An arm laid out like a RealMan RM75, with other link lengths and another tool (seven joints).
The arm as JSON. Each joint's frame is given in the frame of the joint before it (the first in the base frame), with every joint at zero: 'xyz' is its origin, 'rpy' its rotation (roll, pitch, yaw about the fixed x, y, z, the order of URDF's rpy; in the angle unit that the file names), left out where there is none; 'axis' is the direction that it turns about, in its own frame. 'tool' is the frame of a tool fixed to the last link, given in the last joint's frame.
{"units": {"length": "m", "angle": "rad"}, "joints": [
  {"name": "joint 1", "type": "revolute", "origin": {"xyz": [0.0, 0.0, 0.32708]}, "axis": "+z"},
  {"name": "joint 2", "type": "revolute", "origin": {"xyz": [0.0, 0.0, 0.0]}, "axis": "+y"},
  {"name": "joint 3", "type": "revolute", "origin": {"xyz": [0.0, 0.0, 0.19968]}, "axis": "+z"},
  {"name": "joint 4", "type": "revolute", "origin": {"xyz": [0.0, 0.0, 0.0]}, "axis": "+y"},
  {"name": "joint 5", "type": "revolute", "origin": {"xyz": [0.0, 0.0, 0.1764]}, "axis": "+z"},
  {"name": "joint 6", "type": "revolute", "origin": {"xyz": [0.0, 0.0, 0.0]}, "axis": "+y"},
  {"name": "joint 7", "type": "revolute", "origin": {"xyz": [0.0, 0.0, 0.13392]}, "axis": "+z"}
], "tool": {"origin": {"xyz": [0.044, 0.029, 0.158], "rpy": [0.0, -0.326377, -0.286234]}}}
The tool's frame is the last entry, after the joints.
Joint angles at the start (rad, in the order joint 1, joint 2, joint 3, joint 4, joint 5, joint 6, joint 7):
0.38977, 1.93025, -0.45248, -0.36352, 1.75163, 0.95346, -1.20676
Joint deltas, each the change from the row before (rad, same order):
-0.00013, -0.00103, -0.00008, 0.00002, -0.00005, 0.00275, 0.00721
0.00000, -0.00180, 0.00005, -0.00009, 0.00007, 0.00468, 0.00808
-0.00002, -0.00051, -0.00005, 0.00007, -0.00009, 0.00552, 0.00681
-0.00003, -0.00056, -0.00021, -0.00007, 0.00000, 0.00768, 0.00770
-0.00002, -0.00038, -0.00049, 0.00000, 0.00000, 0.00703, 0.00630
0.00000, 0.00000, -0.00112, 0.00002, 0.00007, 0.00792, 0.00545
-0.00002, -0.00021, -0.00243, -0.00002, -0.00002, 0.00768, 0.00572
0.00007, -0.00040, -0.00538, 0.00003, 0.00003, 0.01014, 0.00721
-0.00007, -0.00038, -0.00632, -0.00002, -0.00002, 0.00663, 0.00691
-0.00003, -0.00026, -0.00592, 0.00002, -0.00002, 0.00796, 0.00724
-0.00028, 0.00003, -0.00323, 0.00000, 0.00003, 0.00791, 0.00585
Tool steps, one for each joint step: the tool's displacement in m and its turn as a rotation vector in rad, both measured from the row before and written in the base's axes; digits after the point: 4 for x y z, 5 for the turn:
-0.0008, 0.0000, 0.0006, 0.00055, 0.00663, 0.00104
-0.0014, 0.0001, 0.0011, 0.00095, 0.00722, 0.00285
-0.0018, -0.0001, 0.0003, -0.00005, 0.00736, 0.00389
-0.0024, -0.0001, 0.0003, -0.00024, 0.00853, 0.00589
-0.0022, -0.0002, 0.0001, -0.00066, 0.00715, 0.00563
-0.0026, -0.0003, -0.0003, -0.00148, 0.00670, 0.00690
-0.0026, -0.0003, -0.0005, -0.00261, 0.00618, 0.00704
-0.0037, -0.0006, -0.0013, -0.00537, 0.00704, 0.01016
-0.0026, -0.0005, -0.0015, -0.00593, 0.00561, 0.00698
-0.0030, -0.0006, -0.0014, -0.00588, 0.00654, 0.00802
-0.0027, -0.0006, -0.0009, -0.00368, 0.00644, 0.00709

